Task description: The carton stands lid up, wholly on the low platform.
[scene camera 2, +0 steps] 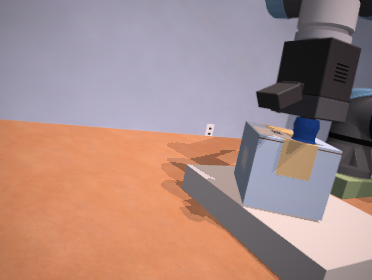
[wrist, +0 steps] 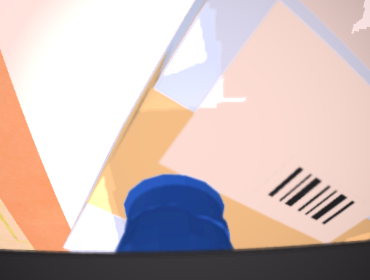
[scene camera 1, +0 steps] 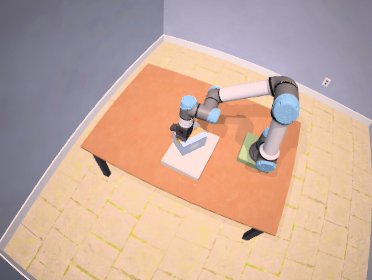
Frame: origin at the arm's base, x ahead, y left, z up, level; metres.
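Where they show: hand at its tool point: (scene camera 2: 298, 149) (wrist: 180, 181); arm's base at its link origin: (scene camera 2: 341, 170).
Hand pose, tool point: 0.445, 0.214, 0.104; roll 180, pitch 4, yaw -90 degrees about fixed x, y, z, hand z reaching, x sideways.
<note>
Each offset is from my tool point to the top centre of the thing, as dx, dy, dz. "*": to the spot under its first point. Level surfaces: height alone.
The carton {-0.020, -0.048, +0.014} (scene camera 1: 196, 145) (scene camera 2: 282, 189) is a pale blue-grey box with tan tape and a barcode label on its lid {* +0.037, -0.018, +0.013} (wrist: 253, 111). It stands lid up on the low white platform {-0.050, -0.026, -0.094} (scene camera 1: 190, 166) (scene camera 2: 224, 194) (wrist: 86, 83), near the platform's far left corner. My blue suction cup (scene camera 2: 305, 130) (wrist: 174, 211) presses down on the taped strip of the lid near one edge and holds the carton. In the overhead view the black tool head hides the cup. I cannot tell whether the carton's base lies fully flat on the platform.
The platform lies on an orange table {dz -0.142} (scene camera 1: 129, 111) (scene camera 2: 115, 194). The arm's base stands on a green mat (scene camera 1: 245, 150) to the right of the platform. The arm's elbow reaches over the table behind the carton. A wall socket (scene camera 2: 210, 129) shows far behind.
</note>
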